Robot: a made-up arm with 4 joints.
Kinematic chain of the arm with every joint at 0, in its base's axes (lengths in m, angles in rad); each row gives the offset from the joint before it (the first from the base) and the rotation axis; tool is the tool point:
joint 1: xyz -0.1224 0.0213 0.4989 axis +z
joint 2: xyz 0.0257 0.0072 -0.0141 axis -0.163 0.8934 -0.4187
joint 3: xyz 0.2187 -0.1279 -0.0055 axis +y
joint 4: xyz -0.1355 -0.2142 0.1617 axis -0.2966 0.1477 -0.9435
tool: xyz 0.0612 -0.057 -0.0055
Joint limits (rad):
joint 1: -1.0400..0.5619
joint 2: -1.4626..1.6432
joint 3: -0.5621..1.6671
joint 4: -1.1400..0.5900
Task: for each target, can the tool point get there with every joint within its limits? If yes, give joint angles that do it. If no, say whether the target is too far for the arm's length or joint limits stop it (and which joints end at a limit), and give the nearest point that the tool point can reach.
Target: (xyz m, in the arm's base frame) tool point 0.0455 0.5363 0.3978
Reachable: no: joint limits stop it (at a limit: joint 1, joint 3, joint 4) | nearest point 0.3647 0.0440 0.6570 | short by 0.641 m
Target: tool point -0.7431 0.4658 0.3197
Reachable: no: too far | nearest point -0.5673 -0.1813 0.3691 | short by 0.672 m
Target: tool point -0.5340 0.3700 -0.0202
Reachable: no: too far | nearest point -0.5471 -0.1822 0.3489 | short by 0.664 m
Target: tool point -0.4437 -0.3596 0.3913
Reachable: yes | joints -0.8656 1.3749 1.2729 -0.5756
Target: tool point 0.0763 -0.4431 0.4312
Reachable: yes | joints 0.1411 1.2523 1.0482 -0.3862
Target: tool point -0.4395 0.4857 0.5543
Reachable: no: joint limits stop it (at a limit: joint 1, joint 3, joint 4) | nearest point -0.4587 -0.1496 0.6742 | short by 0.647 m
